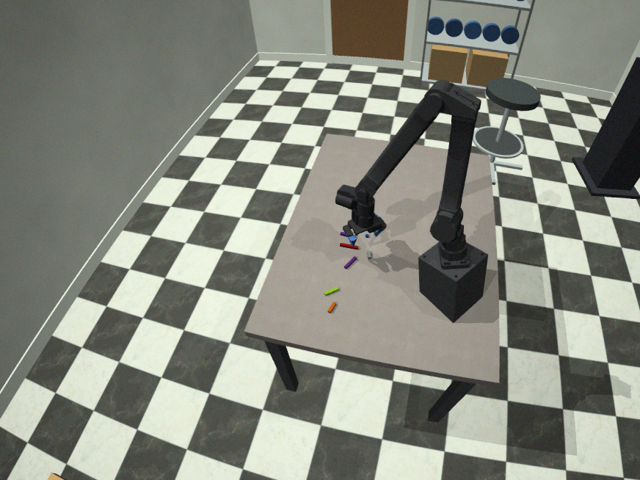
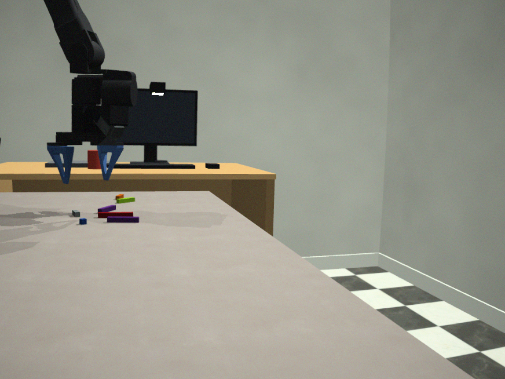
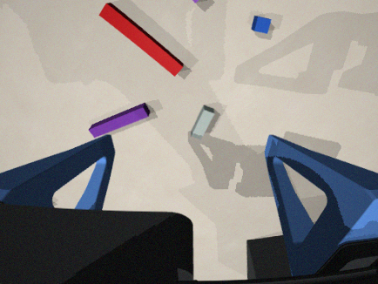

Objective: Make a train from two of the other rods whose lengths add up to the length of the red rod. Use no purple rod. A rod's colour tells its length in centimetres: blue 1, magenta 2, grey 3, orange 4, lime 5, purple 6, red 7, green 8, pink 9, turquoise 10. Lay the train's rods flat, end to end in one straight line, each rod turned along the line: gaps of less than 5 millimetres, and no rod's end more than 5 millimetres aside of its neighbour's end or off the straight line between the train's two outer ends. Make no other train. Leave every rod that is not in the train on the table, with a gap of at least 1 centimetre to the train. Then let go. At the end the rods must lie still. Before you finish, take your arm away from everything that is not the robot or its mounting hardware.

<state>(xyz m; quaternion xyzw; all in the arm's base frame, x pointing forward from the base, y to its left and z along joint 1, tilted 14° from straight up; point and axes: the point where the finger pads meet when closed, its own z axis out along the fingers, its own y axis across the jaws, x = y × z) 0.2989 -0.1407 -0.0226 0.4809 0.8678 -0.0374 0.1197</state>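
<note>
My hand is 20 mm past the grey rod, 10 mm to the right of it and 70 mm above it. Round my hand: red rod 50 mm ahead, 20 mm to the right, 70 mm below; then blue rod 10 mm behind, 80 mm to the right, 70 mm below; then purple rod 50 mm ahead, 50 mm to the left, 70 mm below.
</note>
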